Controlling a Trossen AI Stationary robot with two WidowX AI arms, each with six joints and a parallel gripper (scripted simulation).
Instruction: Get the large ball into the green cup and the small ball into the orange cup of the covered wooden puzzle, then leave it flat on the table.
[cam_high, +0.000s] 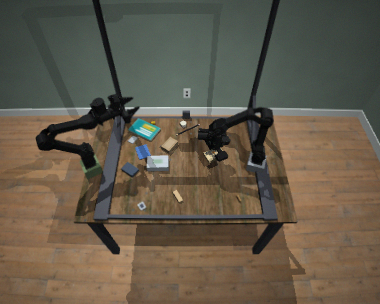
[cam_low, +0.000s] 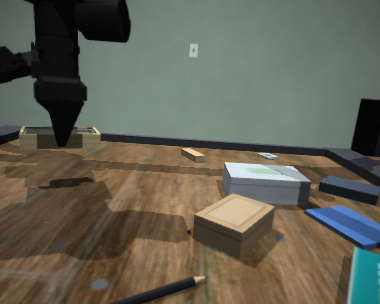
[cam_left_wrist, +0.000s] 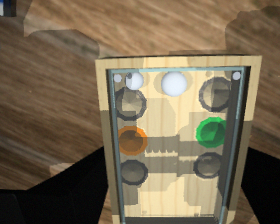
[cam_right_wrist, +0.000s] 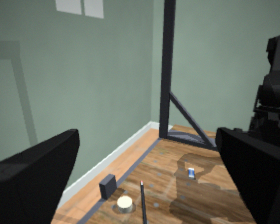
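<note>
Now: the covered wooden puzzle 3 cm below my left hand.
</note>
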